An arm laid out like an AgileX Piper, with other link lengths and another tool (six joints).
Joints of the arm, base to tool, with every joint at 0 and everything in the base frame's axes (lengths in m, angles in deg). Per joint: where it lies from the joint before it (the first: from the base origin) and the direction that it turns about. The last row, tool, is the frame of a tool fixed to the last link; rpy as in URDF.
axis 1: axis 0 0 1 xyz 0 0 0.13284
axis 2: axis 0 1 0 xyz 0 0 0
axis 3: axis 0 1 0 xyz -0.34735 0 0.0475
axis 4: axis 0.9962 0 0.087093 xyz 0.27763 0 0.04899
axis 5: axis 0 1 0 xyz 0 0 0
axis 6: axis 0.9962 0 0.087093 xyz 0.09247 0 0.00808
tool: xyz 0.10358 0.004 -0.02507 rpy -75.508 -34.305 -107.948
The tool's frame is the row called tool.
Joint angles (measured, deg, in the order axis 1, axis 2, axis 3, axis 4, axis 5, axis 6), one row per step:
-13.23 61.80 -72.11 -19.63 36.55 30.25
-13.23 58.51 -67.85 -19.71 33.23 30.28
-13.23 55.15 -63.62 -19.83 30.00 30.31
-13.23 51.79 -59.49 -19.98 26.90 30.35
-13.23 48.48 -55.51 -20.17 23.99 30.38
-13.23 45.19 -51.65 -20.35 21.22 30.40
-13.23 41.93 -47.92 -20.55 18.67 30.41
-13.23 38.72 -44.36 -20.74 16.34 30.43
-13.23 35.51 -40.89 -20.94 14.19 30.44
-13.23 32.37 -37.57 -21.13 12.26 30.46
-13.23 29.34 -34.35 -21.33 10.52 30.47
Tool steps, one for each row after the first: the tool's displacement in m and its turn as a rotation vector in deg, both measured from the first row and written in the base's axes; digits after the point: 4 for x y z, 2 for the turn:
-0.0122 0.0056 -0.0054 -0.82 -2.03 1.05
-0.0248 0.0112 -0.0114 -1.66 -4.06 2.07
-0.0374 0.0169 -0.0180 -2.49 -6.08 3.06
-0.0498 0.0224 -0.0252 -3.33 -8.00 3.99
-0.0620 0.0278 -0.0329 -4.14 -9.90 4.89
-0.0739 0.0330 -0.0412 -4.93 -11.68 5.73
-0.0854 0.0381 -0.0499 -5.67 -13.39 6.50
-0.0966 0.0429 -0.0591 -6.40 -15.01 7.22
-0.1072 0.0474 -0.0688 -7.06 -16.52 7.87
-0.1170 0.0516 -0.0793 -7.69 -17.84 8.46

